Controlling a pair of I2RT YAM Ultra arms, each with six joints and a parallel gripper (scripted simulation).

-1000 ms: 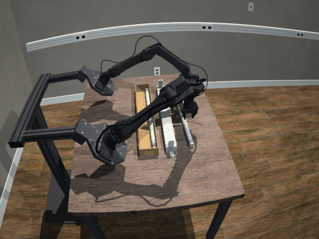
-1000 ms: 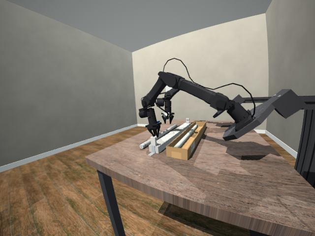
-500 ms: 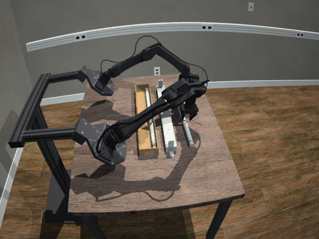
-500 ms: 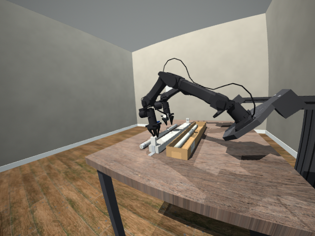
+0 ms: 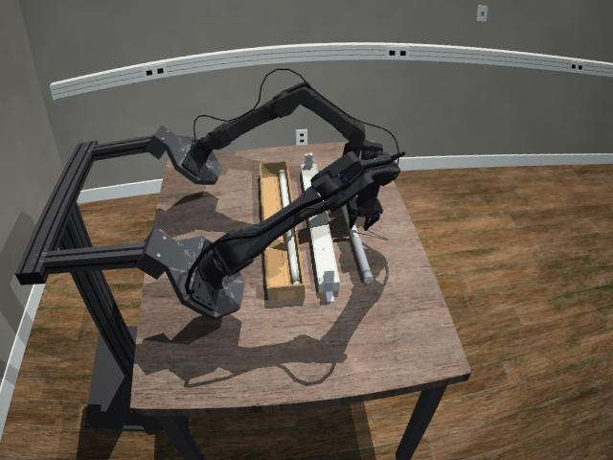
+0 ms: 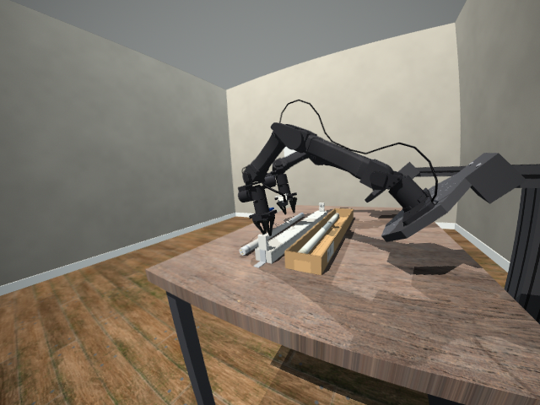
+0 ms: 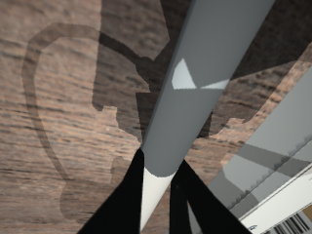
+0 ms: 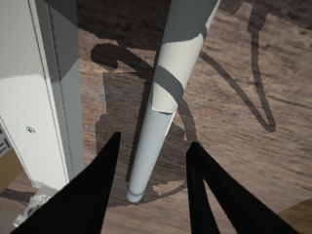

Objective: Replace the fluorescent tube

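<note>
The LED tube is 10 mm ahead of my right hand, 120 mm to the left of it and 50 mm below it. Round my right hand: old fluorescent tube (190 mm behind, 140 mm to the left, 50 mm below); light fixture (100 mm behind, 130 mm to the left, 10 mm below); carton (220 mm behind, 140 mm to the left, 40 mm below).
Right now the LED tube is 10 mm behind my left hand, 120 mm to the right of it and 10 mm below it. Also, from my left hand: old fluorescent tube 210 mm behind, 100 mm to the right; then light fixture 120 mm behind, 110 mm to the right, 30 mm above; then carton 240 mm behind, 90 mm to the right, 10 mm above.
</note>
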